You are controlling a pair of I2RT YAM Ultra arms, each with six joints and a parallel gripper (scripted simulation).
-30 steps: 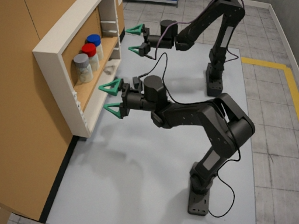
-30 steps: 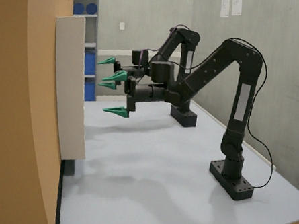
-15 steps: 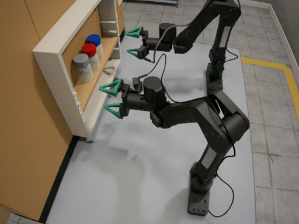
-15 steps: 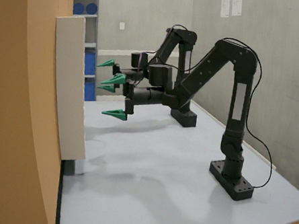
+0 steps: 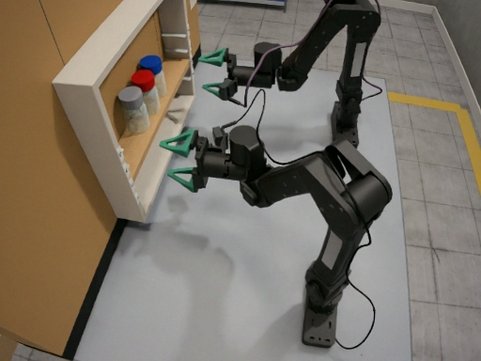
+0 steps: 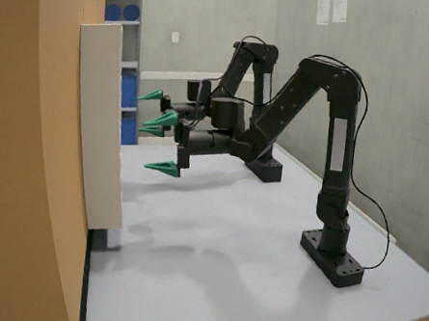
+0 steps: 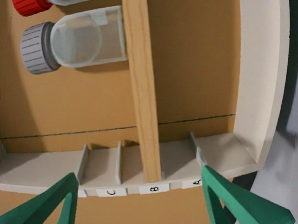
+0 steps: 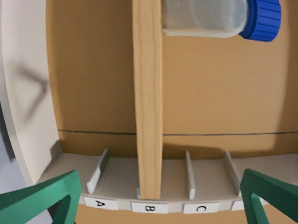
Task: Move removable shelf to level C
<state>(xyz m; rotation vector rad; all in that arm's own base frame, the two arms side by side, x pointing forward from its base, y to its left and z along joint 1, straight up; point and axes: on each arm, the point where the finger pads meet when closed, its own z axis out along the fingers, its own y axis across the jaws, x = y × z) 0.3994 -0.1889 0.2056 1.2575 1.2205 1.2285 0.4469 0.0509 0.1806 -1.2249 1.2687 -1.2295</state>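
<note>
Right now my left hand is 110 mm short of the grey-capped bottle, 80 mm to the left of it and 50 mm below it. Round my left hand: wooden shelf: 160 mm to the right, 110 mm ahead, 10 mm below; red-capped bottle: 150 mm to the right, 110 mm ahead, 50 mm above; white wall rack: 160 mm to the right, 110 mm ahead, 50 mm above.
Right now my right hand is 11 cm to the right of the blue-capped bottle, 10 cm short of it and 5 cm below it. Also, from my right hand: wooden shelf (17 cm to the left, 9 cm ahead, 1 cm below); red-capped bottle (18 cm to the left, 9 cm ahead, 5 cm above); white wall rack (17 cm to the left, 9 cm ahead, 5 cm above).
</note>
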